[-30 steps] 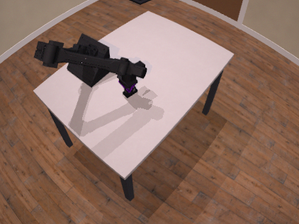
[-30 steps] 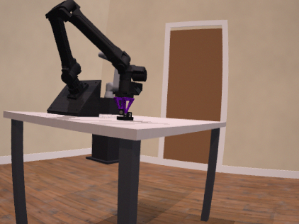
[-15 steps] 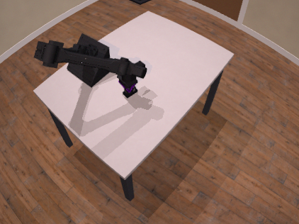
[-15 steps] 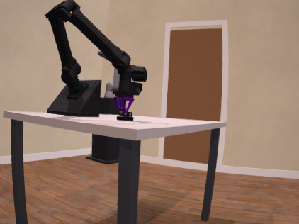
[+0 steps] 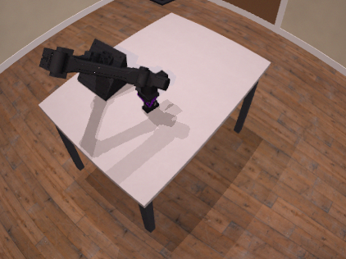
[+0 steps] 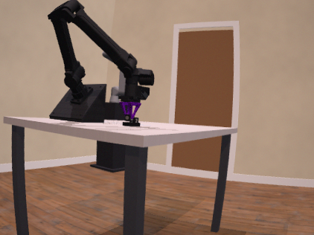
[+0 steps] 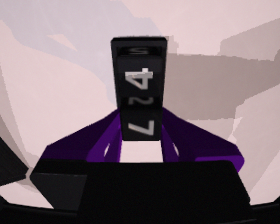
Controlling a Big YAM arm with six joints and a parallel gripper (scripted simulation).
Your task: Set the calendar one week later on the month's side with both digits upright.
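Right now the black date cube is right at my hand. Round my hand: black tray (3 cm below, 2 cm to the left).
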